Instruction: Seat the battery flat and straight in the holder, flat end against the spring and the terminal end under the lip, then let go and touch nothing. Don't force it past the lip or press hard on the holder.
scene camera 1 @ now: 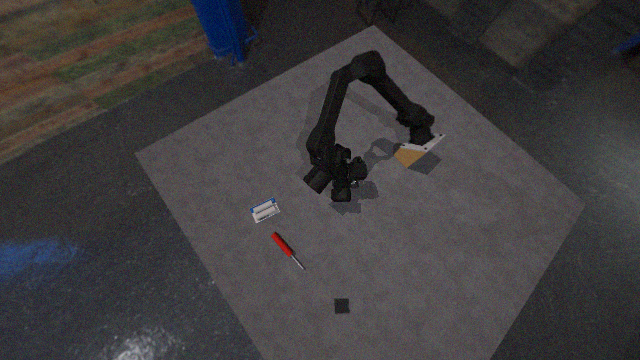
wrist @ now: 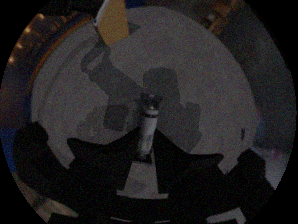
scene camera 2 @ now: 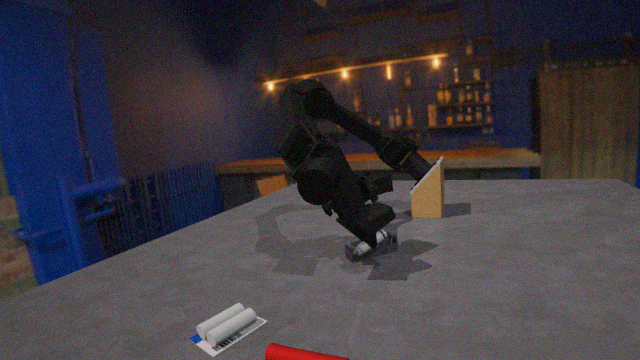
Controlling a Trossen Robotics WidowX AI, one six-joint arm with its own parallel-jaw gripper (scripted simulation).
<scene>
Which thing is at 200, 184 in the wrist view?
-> The gripper.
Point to a battery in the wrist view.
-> At 149, 117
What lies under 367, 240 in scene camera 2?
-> The gripper.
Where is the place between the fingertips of the gripper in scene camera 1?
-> At 346, 182
</scene>
